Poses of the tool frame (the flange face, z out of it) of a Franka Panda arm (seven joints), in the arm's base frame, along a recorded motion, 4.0 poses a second.
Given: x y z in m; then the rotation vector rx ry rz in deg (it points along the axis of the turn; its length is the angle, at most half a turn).
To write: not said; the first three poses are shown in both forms.
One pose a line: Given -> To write
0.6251, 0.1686, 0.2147, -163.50, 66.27, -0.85 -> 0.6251, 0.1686, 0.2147, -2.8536, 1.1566, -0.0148
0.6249, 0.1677, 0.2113, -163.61, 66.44, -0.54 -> 0.6249, 0.1677, 0.2113, -2.8555, 1.1596, -0.0094
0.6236, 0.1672, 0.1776, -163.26, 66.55, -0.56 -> 0.6236, 0.1672, 0.1776, -2.8494, 1.1615, -0.0098
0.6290, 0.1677, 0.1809, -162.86, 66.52, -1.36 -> 0.6290, 0.1677, 0.1809, -2.8424, 1.1610, -0.0237
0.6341, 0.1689, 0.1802, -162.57, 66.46, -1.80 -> 0.6341, 0.1689, 0.1802, -2.8374, 1.1599, -0.0314
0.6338, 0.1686, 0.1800, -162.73, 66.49, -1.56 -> 0.6338, 0.1686, 0.1800, -2.8402, 1.1605, -0.0272
